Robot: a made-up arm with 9 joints.
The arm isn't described. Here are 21 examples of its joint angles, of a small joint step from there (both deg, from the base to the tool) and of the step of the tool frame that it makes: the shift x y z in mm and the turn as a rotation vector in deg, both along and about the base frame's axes.
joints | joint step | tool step
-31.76 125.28 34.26 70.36 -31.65 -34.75 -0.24 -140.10 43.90 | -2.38 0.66 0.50 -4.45 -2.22 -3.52 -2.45 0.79 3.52 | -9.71 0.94 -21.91 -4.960 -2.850 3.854
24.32 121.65 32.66 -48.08 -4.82 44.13 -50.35 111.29 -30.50 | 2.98 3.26 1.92 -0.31 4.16 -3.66 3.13 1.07 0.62 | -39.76 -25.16 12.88 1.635 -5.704 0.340
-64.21 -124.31 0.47 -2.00 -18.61 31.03 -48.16 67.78 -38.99 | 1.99 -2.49 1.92 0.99 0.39 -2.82 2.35 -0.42 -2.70 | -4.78 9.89 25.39 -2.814 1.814 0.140
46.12 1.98 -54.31 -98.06 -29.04 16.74 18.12 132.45 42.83 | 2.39 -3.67 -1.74 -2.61 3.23 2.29 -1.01 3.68 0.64 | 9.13 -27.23 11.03 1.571 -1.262 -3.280
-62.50 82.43 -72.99 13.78 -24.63 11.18 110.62 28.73 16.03 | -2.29 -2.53 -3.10 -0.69 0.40 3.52 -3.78 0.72 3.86 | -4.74 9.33 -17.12 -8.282 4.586 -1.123
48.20 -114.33 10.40 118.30 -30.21 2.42 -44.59 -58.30 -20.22 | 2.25 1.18 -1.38 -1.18 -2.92 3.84 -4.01 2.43 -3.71 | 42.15 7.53 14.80 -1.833 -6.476 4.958
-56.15 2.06 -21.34 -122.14 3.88 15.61 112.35 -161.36 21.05 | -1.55 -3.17 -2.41 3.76 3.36 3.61 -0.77 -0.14 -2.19 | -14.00 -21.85 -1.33 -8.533 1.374 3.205
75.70 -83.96 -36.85 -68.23 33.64 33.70 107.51 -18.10 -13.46 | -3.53 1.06 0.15 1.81 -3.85 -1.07 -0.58 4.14 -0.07 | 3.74 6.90 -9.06 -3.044 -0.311 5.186
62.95 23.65 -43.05 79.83 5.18 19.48 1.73 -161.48 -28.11 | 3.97 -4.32 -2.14 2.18 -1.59 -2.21 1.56 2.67 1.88 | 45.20 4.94 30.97 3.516 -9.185 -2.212
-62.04 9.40 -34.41 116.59 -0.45 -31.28 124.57 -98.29 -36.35 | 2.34 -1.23 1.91 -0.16 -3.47 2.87 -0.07 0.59 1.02 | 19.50 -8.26 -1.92 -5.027 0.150 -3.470
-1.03 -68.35 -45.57 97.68 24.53 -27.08 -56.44 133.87 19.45 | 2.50 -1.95 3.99 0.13 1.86 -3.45 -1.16 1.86 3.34 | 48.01 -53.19 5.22 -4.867 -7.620 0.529
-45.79 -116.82 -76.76 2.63 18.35 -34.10 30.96 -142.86 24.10 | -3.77 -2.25 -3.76 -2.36 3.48 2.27 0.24 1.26 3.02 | -40.44 -2.00 5.41 0.356 1.982 -1.788
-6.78 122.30 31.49 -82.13 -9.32 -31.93 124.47 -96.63 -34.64 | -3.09 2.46 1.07 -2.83 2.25 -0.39 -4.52 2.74 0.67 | -22.35 2.47 -6.57 -0.974 8.320 4.914
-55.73 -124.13 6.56 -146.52 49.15 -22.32 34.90 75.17 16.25 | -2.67 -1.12 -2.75 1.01 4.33 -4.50 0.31 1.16 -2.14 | -9.38 8.29 30.24 6.387 7.624 -0.428
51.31 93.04 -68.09 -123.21 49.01 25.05 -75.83 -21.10 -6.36 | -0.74 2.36 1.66 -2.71 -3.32 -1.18 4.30 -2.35 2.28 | 3.17 -29.10 -24.56 -1.667 4.274 -7.142
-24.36 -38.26 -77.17 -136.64 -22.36 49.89 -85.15 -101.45 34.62 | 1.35 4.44 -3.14 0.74 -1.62 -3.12 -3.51 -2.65 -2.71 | 31.03 11.95 -5.08 1.901 -3.370 2.437
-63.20 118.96 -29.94 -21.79 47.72 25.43 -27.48 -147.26 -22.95 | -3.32 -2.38 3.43 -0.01 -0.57 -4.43 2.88 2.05 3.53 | 19.86 30.79 -2.06 -4.155 2.041 -8.611
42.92 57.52 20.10 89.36 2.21 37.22 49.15 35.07 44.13 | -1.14 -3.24 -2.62 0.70 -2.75 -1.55 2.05 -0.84 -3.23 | 28.48 -3.30 4.03 3.244 0.319 -4.223
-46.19 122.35 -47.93 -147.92 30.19 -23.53 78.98 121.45 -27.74 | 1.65 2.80 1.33 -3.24 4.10 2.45 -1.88 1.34 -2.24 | 10.81 -5.82 -6.64 0.101 -2.015 -3.257
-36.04 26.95 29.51 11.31 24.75 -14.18 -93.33 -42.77 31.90 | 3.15 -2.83 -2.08 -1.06 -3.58 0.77 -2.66 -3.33 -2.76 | -8.61 -9.82 -12.74 -1.049 6.355 2.658
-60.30 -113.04 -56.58 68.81 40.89 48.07 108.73 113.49 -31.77 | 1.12 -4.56 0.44 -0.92 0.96 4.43 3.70 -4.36 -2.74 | -23.32 7.82 23.04 -3.469 -7.455 -3.450
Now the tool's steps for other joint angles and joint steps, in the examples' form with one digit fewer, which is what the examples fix.
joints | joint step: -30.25 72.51 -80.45 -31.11 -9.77 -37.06 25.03 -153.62 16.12 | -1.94 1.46 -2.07 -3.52 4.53 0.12 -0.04 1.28 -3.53
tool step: -11.1 -4.3 -1.3 -1.08 -2.44 0.35
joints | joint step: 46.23 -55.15 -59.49 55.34 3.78 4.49 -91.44 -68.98 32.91 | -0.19 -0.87 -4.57 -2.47 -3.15 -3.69 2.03 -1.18 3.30
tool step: -21.0 4.1 -21.0 -1.09 8.60 -0.80
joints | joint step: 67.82 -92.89 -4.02 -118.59 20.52 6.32 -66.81 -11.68 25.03 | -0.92 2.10 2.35 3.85 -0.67 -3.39 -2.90 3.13 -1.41
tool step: -22.4 1.7 49.5 -6.40 6.25 -5.47
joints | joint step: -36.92 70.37 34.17 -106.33 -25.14 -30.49 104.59 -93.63 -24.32 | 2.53 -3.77 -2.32 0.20 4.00 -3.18 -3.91 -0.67 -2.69
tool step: 12.3 21.5 -19.7 -3.02 -7.05 -5.46
